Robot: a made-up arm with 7 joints. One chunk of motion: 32 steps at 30 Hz.
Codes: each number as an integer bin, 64 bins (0 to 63) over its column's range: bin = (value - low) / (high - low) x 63, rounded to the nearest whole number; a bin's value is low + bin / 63 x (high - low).
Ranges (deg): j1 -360..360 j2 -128.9..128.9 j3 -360..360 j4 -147.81..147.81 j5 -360..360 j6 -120.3..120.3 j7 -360..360
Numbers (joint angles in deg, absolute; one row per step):
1: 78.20 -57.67 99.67 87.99 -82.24 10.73 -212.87
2: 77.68 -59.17 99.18 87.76 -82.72 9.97 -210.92
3: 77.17 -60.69 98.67 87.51 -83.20 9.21 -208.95
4: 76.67 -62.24 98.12 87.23 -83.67 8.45 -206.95
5: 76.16 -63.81 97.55 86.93 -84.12 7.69 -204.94
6: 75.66 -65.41 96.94 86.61 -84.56 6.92 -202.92
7: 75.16 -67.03 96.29 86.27 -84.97 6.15 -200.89
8: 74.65 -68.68 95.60 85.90 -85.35 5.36 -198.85
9: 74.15 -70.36 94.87 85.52 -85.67 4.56 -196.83
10: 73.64 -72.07 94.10 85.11 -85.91 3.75 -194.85
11: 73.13 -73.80 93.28 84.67 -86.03 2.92 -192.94
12: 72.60 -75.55 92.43 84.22 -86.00 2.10 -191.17
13: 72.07 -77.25 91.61 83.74 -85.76 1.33 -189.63
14: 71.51 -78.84 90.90 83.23 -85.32 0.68 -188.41
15: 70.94 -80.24 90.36 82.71 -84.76 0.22 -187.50
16: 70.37 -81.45 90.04 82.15 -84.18 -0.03 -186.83
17: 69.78 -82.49 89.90 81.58 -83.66 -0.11 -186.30
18: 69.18 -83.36 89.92 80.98 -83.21 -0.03 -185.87
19: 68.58 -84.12 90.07 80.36 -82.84 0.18 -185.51
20: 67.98 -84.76 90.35 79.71 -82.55 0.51 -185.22
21: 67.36 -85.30 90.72 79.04 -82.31 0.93 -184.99
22: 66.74 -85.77 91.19 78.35 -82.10 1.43 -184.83
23: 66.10 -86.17 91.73 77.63 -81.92 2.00 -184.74
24: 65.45 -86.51 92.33 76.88 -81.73 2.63 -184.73
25: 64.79 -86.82 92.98 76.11 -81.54 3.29 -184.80
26: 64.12 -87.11 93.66 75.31 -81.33 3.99 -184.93
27: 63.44 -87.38 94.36 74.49 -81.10 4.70 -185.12
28: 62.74 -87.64 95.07 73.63 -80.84 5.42 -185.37
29: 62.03 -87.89 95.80 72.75 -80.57 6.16 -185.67
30: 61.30 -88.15 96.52 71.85 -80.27 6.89 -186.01
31: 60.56 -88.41 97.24 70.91 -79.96 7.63 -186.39
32: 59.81 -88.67 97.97 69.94 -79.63 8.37 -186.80
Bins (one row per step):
1: 38 17 40 50 24 34 13
2: 38 17 40 50 24 34 13
3: 38 17 40 50 24 34 13
4: 38 16 40 50 24 34 13
5: 38 16 40 50 24 34 14
6: 38 16 40 50 24 33 14
7: 38 15 40 50 24 33 14
8: 38 15 40 50 24 33 14
9: 38 14 40 50 24 33 14
10: 38 14 40 50 24 32 14
11: 38 13 40 50 24 32 15
12: 38 13 40 49 24 32 15
13: 38 13 40 49 24 32 15
14: 38 12 39 49 24 32 15
15: 38 12 39 49 24 32 15
16: 38 12 39 49 24 31 15
17: 38 11 39 49 24 31 15
18: 38 11 39 49 24 31 15
19: 38 11 39 49 24 32 15
20: 37 11 39 48 24 32 15
21: 37 11 39 48 24 32 15
22: 37 11 39 48 24 32 15
23: 37 10 40 48 24 32 15
24: 37 10 40 48 24 32 15
25: 37 10 40 48 24 32 15
26: 37 10 40 48 24 33 15
27: 37 10 40 47 24 33 15
28: 37 10 40 47 24 33 15
29: 37 10 40 47 24 33 15
30: 37 10 40 47 24 33 15
31: 37 10 40 47 25 33 15
32: 37 10 40 46 25 34 15

